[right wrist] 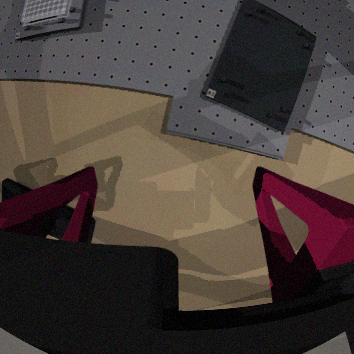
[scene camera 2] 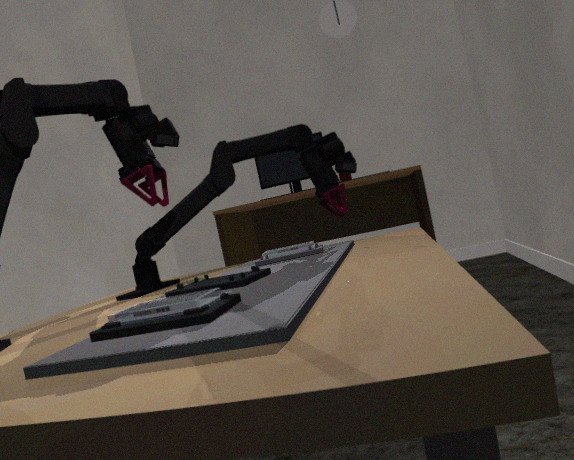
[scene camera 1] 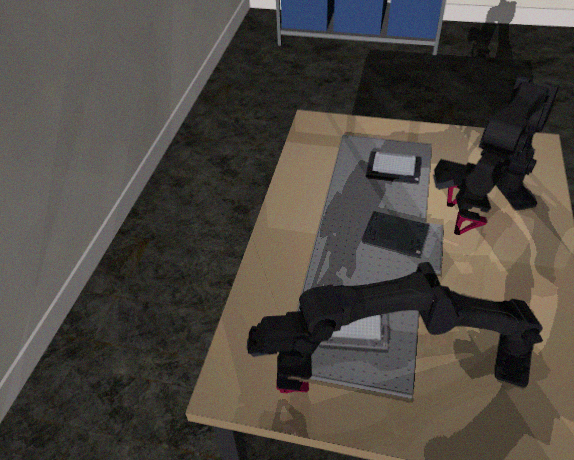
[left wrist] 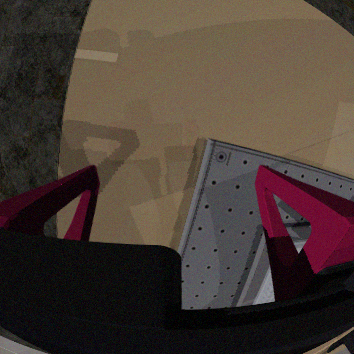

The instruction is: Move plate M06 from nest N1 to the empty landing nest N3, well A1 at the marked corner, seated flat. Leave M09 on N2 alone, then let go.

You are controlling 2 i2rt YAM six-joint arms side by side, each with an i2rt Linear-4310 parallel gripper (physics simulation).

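A white well plate [scene camera 1: 361, 330] [scene camera 2: 292, 251] [right wrist: 47, 7] sits in a grey nest at the near end of the board, partly behind my left arm. Another white plate [scene camera 1: 395, 164] [scene camera 2: 170, 304] sits in a black nest at the far end. Their labels are unreadable. The empty dark nest [scene camera 1: 397, 233] [scene camera 2: 220, 281] [right wrist: 265, 65] lies between them; its A1 mark shows in the right wrist view. My left gripper [scene camera 1: 293, 388] [scene camera 2: 341, 214] [left wrist: 176, 173] is open and empty above the board's near-left corner. My right gripper [scene camera 1: 454, 218] [scene camera 2: 159, 202] [right wrist: 174, 175] is open and empty, right of the dark nest.
The perforated grey board [scene camera 1: 365, 372] [scene camera 2: 270, 320] [left wrist: 215, 270] [right wrist: 135, 55] lies on the wooden table [scene camera 1: 240, 350] [scene camera 2: 400, 310]. My left arm spans the board in scene camera 1. A shelf rack [scene camera 1: 360, 36] stands beyond the table.
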